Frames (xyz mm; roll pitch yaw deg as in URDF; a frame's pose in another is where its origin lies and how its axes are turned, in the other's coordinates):
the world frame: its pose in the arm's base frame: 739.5 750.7 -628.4 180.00 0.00 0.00
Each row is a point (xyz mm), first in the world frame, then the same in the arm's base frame.
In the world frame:
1: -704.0 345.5 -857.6
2: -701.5 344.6 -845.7
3: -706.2 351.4 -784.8
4: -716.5 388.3 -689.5
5: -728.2 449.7 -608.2
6: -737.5 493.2 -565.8
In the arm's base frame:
1: 35.5 405.2 229.2
2: 38.0 406.1 217.3
3: 33.3 399.3 156.4
4: 23.0 362.4 61.1
5: 11.3 301.0 -20.2
6: 2.0 257.5 -62.6

